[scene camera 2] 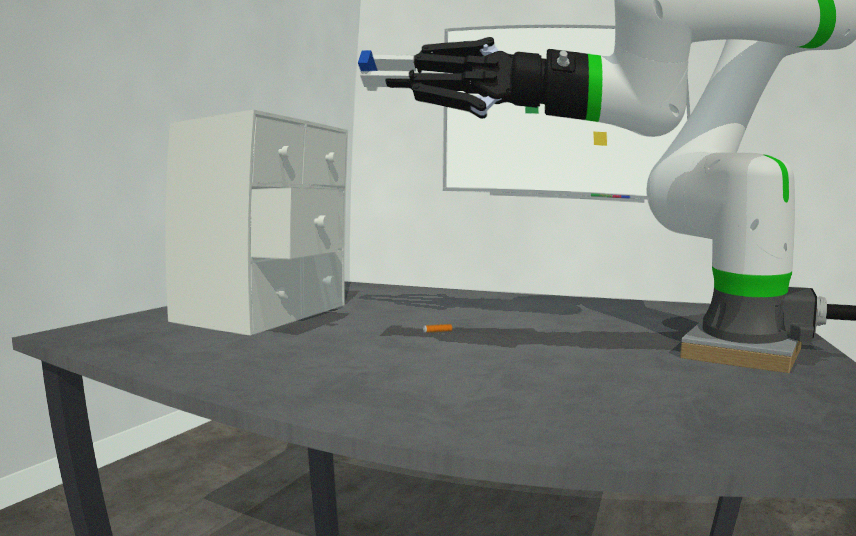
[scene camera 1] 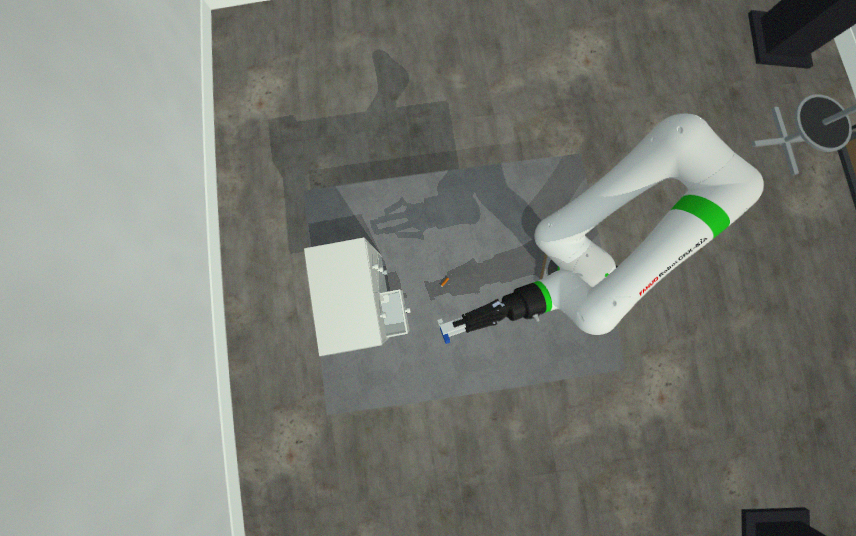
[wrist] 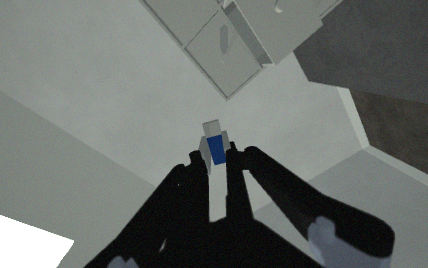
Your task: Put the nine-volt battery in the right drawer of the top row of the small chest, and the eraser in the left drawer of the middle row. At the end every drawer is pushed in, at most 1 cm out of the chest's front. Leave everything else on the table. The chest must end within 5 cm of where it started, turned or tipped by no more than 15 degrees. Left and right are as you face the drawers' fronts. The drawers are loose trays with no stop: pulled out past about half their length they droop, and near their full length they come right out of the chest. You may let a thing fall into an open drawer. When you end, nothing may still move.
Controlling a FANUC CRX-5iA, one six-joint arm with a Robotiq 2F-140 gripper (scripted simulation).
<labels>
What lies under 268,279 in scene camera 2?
A drawer.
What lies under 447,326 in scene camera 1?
The gripper.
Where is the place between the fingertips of the gripper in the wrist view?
At 216,141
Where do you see a drawer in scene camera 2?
At 287,223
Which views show the gripper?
Scene camera 2, scene camera 1 and the wrist view: all of them.
</labels>
